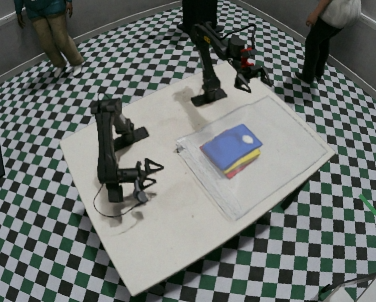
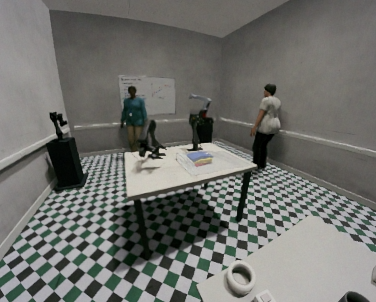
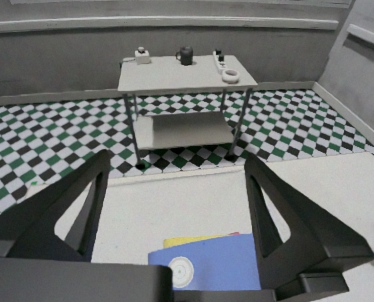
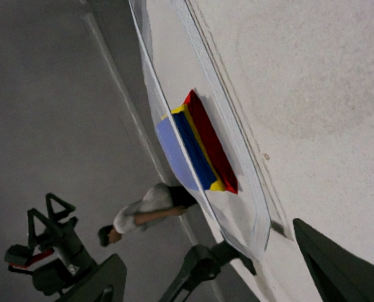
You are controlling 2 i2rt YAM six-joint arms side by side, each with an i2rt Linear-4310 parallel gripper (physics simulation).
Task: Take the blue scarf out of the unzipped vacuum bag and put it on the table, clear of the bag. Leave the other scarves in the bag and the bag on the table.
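Note:
The blue scarf (image 1: pixel 227 147) (image 2: pixel 199 156) (image 3: pixel 220 262) (image 4: pixel 188 150) lies on top of a yellow scarf (image 1: pixel 250 159) (image 3: pixel 197 241) (image 4: pixel 217 185) and a red scarf (image 1: pixel 231 175) (image 4: pixel 214 150), stacked inside the clear bag (image 1: pixel 206 181) (image 4: pixel 261 220). The bag lies flat, its valve (image 1: pixel 247 139) (image 3: pixel 180 271) over the blue scarf. Its open end faces my right gripper (image 1: pixel 156 182), which is open, empty and low beyond that end, apart from the bag. My left gripper (image 1: pixel 260 88) (image 3: pixel 177 156) is open and empty, high near the bag's far side.
The table (image 1: pixel 165 245) (image 2: pixel 160 182) carries both arms and the bag. A side table (image 2: pixel 300 255) (image 3: pixel 175 75) holds a mug (image 3: pixel 185 55) and a white ring (image 2: pixel 241 295) (image 3: pixel 230 76). Two people (image 1: pixel 52 35) (image 1: pixel 327 35) stand beyond the table.

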